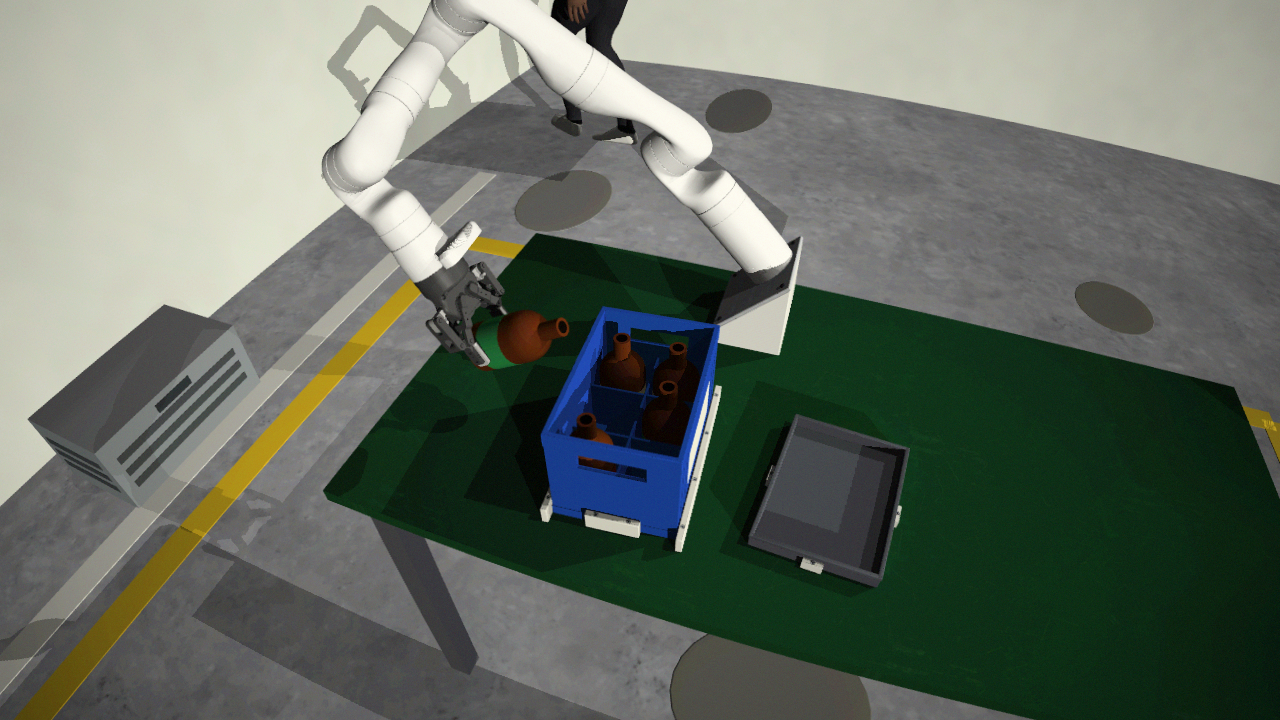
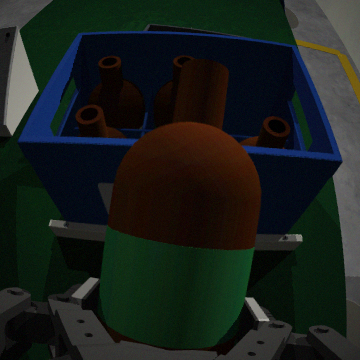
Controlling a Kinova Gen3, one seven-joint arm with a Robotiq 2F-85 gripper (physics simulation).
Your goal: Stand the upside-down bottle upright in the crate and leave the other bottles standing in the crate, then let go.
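Frame: origin at the arm's base, x ahead, y left, z up, level; centimetres.
Seen in the pictures: gripper, fingertip midpoint: (image 1: 498, 345) (image 2: 168, 306); arm's base at its link origin: (image 1: 772, 266).
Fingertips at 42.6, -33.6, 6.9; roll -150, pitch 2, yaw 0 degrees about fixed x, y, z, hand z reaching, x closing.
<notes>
Pixels of each thing's top centre, then the offset from my fingertips to it, as dx, dy, dz. "pt": a spot on its surface instead. Level surfaces: height alone.
- brown bottle with a green band, top centre: (image 2: 189, 148) (image 1: 517, 309) +0.2, +4.3, +7.8
- blue crate at its top centre: (image 2: 183, 74) (image 1: 637, 375) -1.4, +20.9, -1.0
- grey open tray at a spot on its surface: (image 1: 771, 537) pt +7.6, +44.0, -18.0
- green table at its surface level: dz -18.5
A brown bottle with a green band (image 1: 521, 338) (image 2: 185, 200) is held in the air beside the crate, lying over on its side with its neck toward the crate. My gripper (image 1: 488, 338) (image 2: 168, 306) is shut on it around the green band. The blue crate (image 1: 572, 488) (image 2: 55, 165) stands on the table. Several brown bottles stand upright in its compartments, among them one at the back left (image 1: 619, 368), one at the back right (image 1: 677, 371), one at the middle right (image 1: 665, 419) and one at the front left (image 1: 590, 440). A middle-left compartment holds no bottle.
White brackets (image 1: 612, 522) (image 2: 80, 230) line the crate's base. A grey open tray (image 1: 771, 537) lies right of the crate on the green table (image 1: 1029, 501). The arm's white base mount (image 1: 760, 326) stands behind the crate. A grey box (image 1: 134, 394) stands on the floor left; a person's legs show behind.
</notes>
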